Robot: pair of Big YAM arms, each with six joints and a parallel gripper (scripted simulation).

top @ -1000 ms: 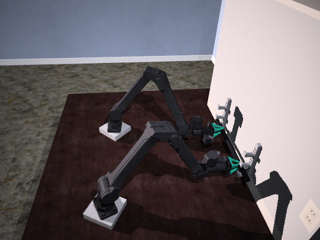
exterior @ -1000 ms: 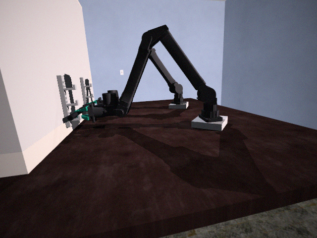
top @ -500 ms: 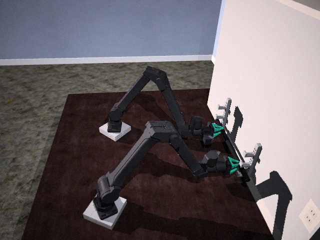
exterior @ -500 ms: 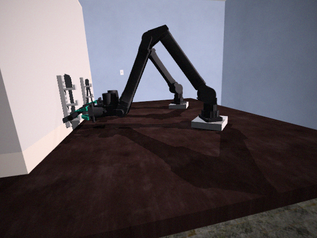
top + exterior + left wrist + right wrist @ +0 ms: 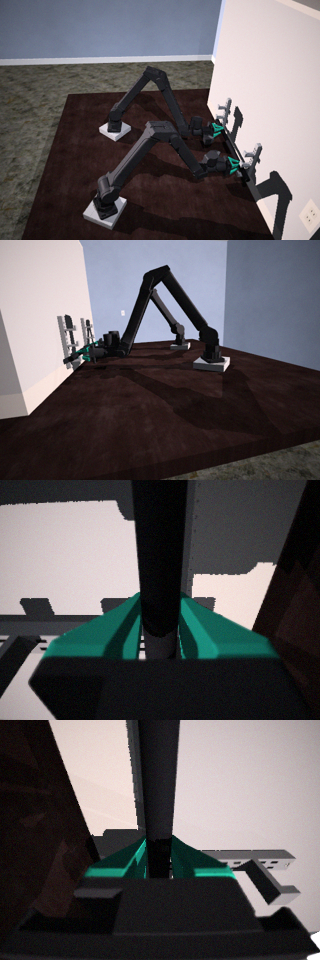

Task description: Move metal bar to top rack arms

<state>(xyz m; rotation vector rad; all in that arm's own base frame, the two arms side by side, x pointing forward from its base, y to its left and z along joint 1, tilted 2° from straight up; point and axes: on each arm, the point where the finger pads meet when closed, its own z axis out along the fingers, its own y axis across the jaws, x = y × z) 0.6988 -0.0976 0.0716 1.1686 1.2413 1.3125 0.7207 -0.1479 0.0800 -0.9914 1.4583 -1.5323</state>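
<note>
Right now the dark metal bar is 15 cm to the left of my right hand and 1 cm behind it. The rest, counted from my right hand: white wall: 36 cm above, 18 cm ahead, 13 cm to the left.
</note>
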